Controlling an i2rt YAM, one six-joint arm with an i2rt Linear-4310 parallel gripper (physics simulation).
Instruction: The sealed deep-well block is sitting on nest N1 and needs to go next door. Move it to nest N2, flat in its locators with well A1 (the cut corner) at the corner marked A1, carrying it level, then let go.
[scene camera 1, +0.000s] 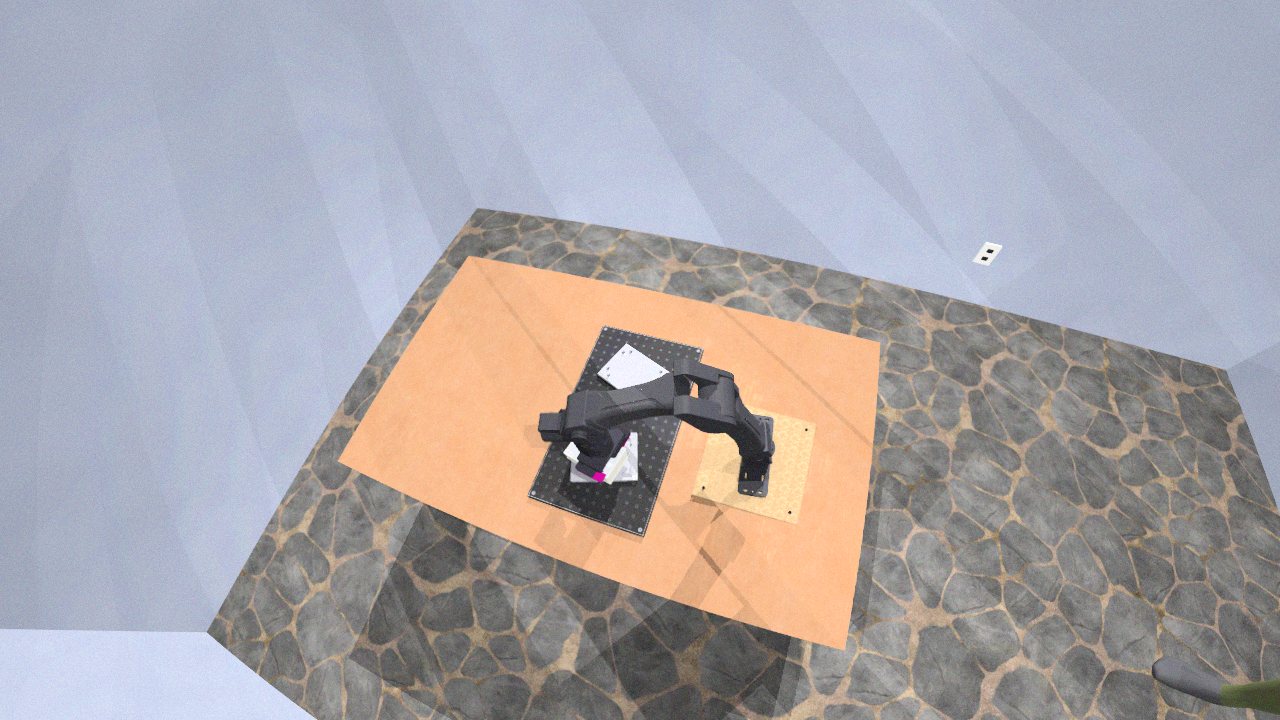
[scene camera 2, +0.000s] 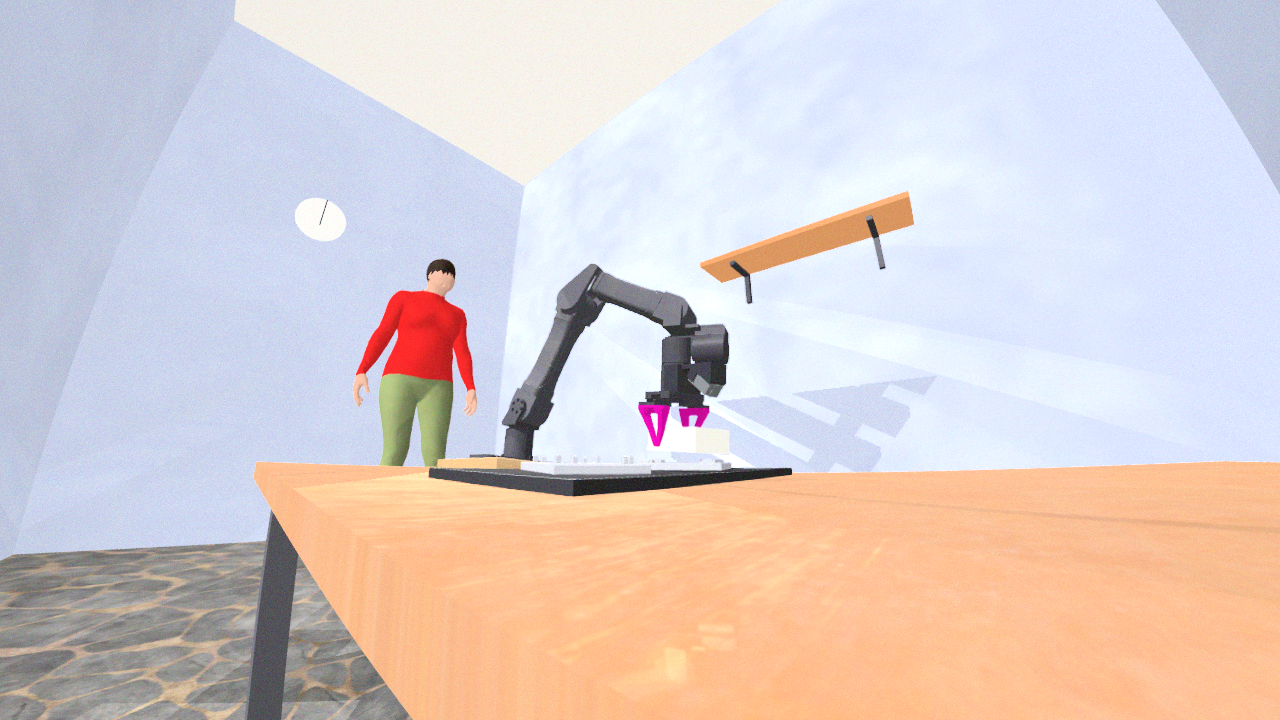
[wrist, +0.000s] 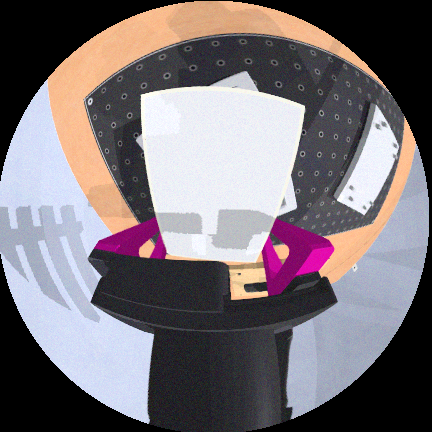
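Pixels of known places: gripper, between the fingertips: (scene camera 1: 610, 463) (wrist: 213, 216); arm's base, origin of its link: (scene camera 1: 756, 455) (scene camera 2: 516, 463).
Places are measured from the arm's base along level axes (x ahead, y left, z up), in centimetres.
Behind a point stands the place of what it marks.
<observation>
The white sealed block (scene camera 1: 571, 454) {x 42.7, y 9.1, z 6.5 cm} (scene camera 2: 711, 440) {x 43.0, y 4.8, z 4.5 cm} (wrist: 225, 160) {x 39.5, y 6.1, z 6.7 cm} is between the magenta fingers of my gripper (scene camera 1: 612, 458) {x 33.7, y 8.8, z 3.9 cm} (scene camera 2: 676, 431) {x 33.7, y 8.8, z 3.9 cm} (wrist: 213, 216) {x 33.7, y 8.8, z 3.9 cm}, which is shut on it. It looks about level, a small gap above one white nest plate (scene camera 1: 632, 464) {x 29.0, y 7.3, z 0.8 cm} (scene camera 2: 711, 464) {x 44.0, y 2.0, z 0.5 cm} (wrist: 241, 80) {x 44.5, y 3.0, z 0.7 cm}. In the wrist view this nest's corners stick out around the block, which looks turned relative to it. The block hides most of this nest. The other white nest plate (scene camera 1: 631, 365) {x 34.9, y -19.7, z 0.7 cm} (scene camera 2: 586, 467) {x 39.6, y -23.2, z 0.4 cm} (wrist: 367, 160) {x 35.1, y -14.0, z 0.7 cm} bears small pegs and no block. N1, N2 and A1 marks and the cut corner are not readable.
Both nests are on a black perforated board (scene camera 1: 617, 514) {x 30.2, y 19.5, z -0.4 cm} (scene camera 2: 572, 486) {x 46.1, y -32.5, z -0.9 cm} (wrist: 320, 150) {x 36.4, y -4.9, z -0.4 cm} on the orange table (scene camera 1: 429, 358) {x 97.9, y -14.1, z -1.7 cm}. The arm's base stands on a pale wooden plate (scene camera 1: 792, 465) {x -9.0, y 1.3, z -0.3 cm}. A person (scene camera 2: 420, 335) stands behind the table, and a wall shelf (scene camera 2: 814, 237) hangs behind.
</observation>
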